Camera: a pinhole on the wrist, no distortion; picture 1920 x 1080 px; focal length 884.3 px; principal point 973.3 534.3 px. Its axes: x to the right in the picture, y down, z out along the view. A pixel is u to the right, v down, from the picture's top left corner.
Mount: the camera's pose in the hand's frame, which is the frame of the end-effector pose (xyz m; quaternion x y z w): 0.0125 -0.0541 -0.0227 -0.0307 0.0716 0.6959 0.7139
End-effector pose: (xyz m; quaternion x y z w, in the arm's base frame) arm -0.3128 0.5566 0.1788 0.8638 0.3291 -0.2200 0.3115
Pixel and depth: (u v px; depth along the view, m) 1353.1 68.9 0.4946
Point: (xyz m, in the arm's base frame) -0.0214 0.2722 -0.2123
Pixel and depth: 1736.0 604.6 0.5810
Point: -0.0177 -0.0772 0.0379
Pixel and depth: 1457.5 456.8 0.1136
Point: -0.2893 0.5014 0.1135
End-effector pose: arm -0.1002 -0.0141 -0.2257 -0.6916 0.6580 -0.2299 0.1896
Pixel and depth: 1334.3 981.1 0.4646
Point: -0.0366 0.1456 -0.7026
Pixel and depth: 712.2 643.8 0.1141
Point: 0.0124 -0.0180 -0.2642
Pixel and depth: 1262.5 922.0 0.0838
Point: -0.0563 0.0030 -0.2670
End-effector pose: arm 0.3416 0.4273 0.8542 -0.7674 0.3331 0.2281 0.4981
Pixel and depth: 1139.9 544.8 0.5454
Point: 0.2668 0.8399 0.5488
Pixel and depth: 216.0 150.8 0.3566
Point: 0.6860 0.7977 0.7740
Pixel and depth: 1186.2 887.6 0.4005
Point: 0.1767 0.7697 0.7265
